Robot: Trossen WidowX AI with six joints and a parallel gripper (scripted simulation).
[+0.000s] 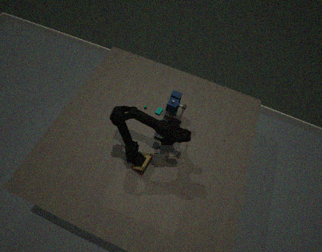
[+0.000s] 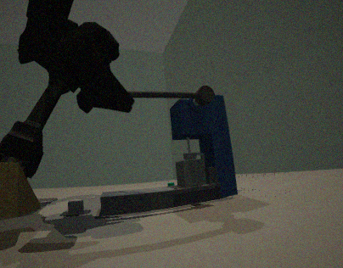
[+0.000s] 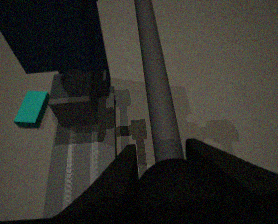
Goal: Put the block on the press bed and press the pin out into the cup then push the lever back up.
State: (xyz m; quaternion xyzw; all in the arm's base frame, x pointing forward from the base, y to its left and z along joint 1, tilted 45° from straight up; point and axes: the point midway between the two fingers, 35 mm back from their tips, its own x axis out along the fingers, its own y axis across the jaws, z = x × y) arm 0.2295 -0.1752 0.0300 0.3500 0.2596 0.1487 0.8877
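The dark lever is 50 mm ahead of my gripper tip, 10 mm to the left of it and 20 mm above it. From my gripper tip the other things lie so: pale round pin: 120 mm ahead, 80 mm to the left, 120 mm below; teal block: 140 mm ahead, 170 mm to the left, 160 mm below; thin punch: 120 mm ahead, 80 mm to the left, 30 mm below.
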